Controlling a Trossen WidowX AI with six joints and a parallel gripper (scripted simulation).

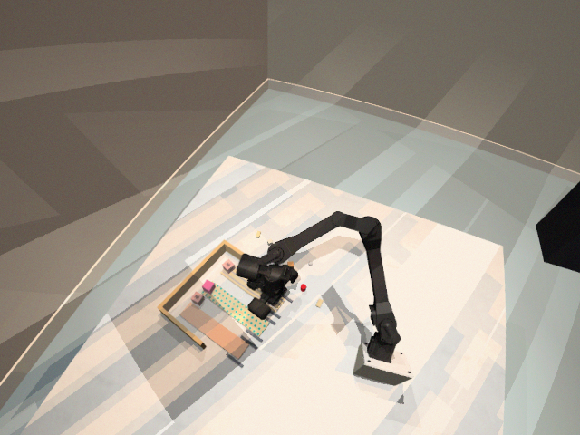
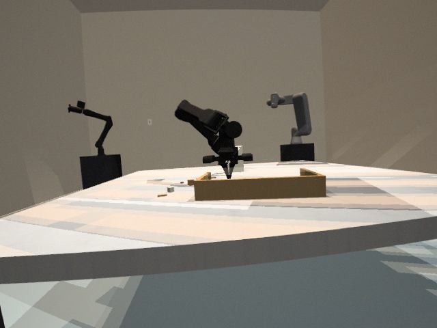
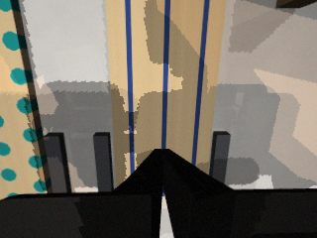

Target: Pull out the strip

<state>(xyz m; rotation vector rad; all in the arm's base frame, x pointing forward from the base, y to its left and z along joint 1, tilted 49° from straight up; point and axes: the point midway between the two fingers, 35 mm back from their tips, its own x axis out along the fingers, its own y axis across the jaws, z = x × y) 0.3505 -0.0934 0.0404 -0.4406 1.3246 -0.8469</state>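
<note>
My gripper tip is now 9 cm short of the blue-lined strip and 3 cm to the left of it. Round my gripper tip: teal-dotted strip 11 cm ahead, 7 cm to the left; orange strip 15 cm ahead, 16 cm to the left.
</note>
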